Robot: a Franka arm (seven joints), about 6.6 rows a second.
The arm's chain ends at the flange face. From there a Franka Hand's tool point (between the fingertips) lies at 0.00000 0.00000 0.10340 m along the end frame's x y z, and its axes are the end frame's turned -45 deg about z.
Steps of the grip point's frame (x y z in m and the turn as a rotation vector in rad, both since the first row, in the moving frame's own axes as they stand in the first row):
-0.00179 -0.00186 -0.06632 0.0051 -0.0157 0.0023
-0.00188 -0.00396 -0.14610 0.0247 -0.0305 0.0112
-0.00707 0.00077 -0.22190 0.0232 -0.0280 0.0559
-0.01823 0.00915 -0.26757 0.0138 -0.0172 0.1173
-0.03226 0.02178 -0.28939 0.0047 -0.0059 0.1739
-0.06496 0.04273 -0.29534 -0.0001 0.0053 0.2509
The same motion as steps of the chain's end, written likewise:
-0.00106 -0.00082 -0.06631 -0.0075 -0.0147 0.0023
-0.00009 -0.00187 -0.14602 -0.0041 -0.0390 0.0112
-0.00070 0.00530 -0.22183 -0.0034 -0.0362 0.0559
-0.00414 0.01925 -0.26754 -0.0024 -0.0219 0.1173
-0.00663 0.03819 -0.28939 -0.0008 -0.0075 0.1739
-0.01616 0.07648 -0.29534 0.0037 0.0038 0.2509

